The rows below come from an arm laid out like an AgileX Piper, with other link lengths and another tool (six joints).
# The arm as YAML. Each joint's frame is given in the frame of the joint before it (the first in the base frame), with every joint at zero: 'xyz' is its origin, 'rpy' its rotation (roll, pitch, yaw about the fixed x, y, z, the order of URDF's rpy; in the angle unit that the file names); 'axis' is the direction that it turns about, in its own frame. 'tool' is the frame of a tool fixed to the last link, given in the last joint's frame.
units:
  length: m
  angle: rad
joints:
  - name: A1
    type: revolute
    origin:
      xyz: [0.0, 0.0, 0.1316]
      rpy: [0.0, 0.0, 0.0]
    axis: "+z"
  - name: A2
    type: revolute
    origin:
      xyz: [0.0, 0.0, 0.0]
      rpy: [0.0, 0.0, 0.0]
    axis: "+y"
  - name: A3
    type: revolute
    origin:
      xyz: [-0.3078, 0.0, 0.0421]
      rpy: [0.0, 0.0, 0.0]
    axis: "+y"
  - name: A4
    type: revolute
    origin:
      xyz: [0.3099, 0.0, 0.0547]
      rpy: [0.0, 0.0, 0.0]
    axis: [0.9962, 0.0, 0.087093]
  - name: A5
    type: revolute
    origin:
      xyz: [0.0, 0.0, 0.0]
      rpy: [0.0, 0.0, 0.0]
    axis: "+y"
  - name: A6
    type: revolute
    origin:
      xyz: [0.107, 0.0, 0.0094]
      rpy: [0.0, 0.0, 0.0]
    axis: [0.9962, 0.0, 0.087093]
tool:
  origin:
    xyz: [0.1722, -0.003, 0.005]
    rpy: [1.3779, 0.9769, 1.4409]
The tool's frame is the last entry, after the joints.
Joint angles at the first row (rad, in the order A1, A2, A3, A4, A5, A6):
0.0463 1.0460 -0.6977 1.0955 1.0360 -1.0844
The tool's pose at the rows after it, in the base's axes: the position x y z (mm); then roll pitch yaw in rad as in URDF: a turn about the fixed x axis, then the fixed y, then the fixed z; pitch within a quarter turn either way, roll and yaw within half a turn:
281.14 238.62 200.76 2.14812 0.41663 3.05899
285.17 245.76 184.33 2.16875 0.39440 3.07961
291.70 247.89 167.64 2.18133 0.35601 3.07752
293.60 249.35 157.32 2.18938 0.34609 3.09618
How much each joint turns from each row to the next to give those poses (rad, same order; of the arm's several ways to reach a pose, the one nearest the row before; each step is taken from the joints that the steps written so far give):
0.0565 0.0434 -0.0016 0.0019 -0.0116 -0.0338
0.0365 0.0523 0.0000 0.0014 -0.0366 -0.0135
0.0111 0.0566 -0.0018 0.0069 -0.0226 -0.0063
0.0022 0.0361 -0.0004 0.0077 -0.0017 -0.0321

